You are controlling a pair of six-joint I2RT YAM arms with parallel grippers.
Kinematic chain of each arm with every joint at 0, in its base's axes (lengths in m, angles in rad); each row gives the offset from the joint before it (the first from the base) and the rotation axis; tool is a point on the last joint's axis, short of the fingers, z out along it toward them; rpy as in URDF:
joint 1: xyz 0 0 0.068 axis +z
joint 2: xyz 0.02 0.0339 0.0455 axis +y
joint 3: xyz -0.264 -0.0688 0 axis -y
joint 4: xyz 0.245 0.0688 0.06 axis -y
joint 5: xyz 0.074 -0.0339 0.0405 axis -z
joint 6: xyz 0.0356 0 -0.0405 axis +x
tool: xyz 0 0 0 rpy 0 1.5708 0
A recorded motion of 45 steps. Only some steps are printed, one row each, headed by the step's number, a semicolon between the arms.
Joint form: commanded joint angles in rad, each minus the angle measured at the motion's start. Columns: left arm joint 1, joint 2, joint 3, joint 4, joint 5, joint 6; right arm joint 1, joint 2, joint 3, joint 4, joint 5, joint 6.
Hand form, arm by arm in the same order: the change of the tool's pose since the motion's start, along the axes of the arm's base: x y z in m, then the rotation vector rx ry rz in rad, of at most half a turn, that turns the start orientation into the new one. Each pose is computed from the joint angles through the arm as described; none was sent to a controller.
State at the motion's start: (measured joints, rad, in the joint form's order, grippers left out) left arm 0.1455 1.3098 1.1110 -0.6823 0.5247 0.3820; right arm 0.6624 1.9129 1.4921 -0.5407 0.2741 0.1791
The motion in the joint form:
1: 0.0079 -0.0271 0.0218 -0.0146 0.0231 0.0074; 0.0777 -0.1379 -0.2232 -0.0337 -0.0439 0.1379
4: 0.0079 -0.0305 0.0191 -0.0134 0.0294 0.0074; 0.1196 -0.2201 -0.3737 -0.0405 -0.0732 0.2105
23: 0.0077 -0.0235 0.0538 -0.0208 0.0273 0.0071; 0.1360 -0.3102 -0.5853 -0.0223 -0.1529 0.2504
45: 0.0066 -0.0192 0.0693 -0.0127 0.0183 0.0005; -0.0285 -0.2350 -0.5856 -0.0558 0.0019 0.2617
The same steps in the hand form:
1: -0.0053 0.0006 0.0130 -0.0076 -0.0397 -0.0119; -0.0588 -0.0077 -0.0182 0.0274 0.1336 -0.0134
4: -0.0060 0.0003 0.0132 -0.0121 -0.0423 -0.0160; -0.0938 -0.0193 -0.0349 0.0280 0.2161 -0.0236
23: -0.0034 0.0007 0.0220 -0.0074 -0.0619 -0.0149; -0.1317 -0.0463 -0.0658 0.0191 0.3472 -0.0183
45: -0.0011 0.0011 0.0264 -0.0020 -0.0772 -0.0059; -0.0986 -0.0874 -0.0859 -0.1229 0.3251 -0.2614

